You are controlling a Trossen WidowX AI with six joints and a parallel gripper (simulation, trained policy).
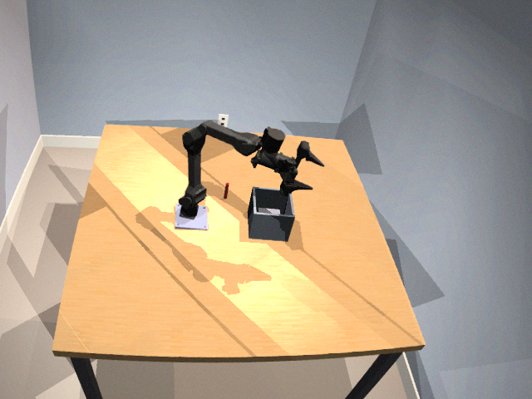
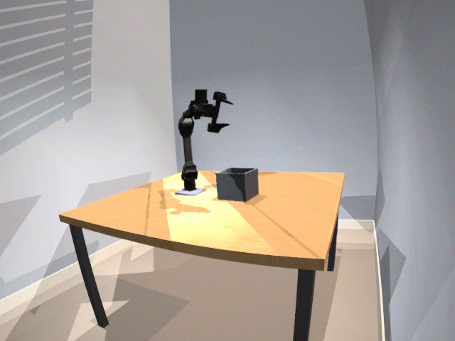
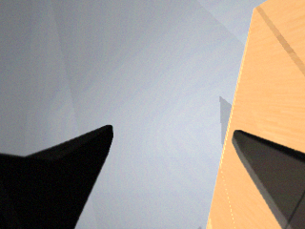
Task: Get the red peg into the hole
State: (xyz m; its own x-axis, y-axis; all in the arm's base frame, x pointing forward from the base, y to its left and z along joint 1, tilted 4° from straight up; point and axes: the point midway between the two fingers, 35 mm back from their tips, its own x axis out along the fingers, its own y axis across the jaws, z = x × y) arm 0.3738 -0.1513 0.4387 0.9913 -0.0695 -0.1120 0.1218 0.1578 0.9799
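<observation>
Now: gripper tip 380 mm above the red peg, 300 mm to the right of it and 300 mm past it.
</observation>
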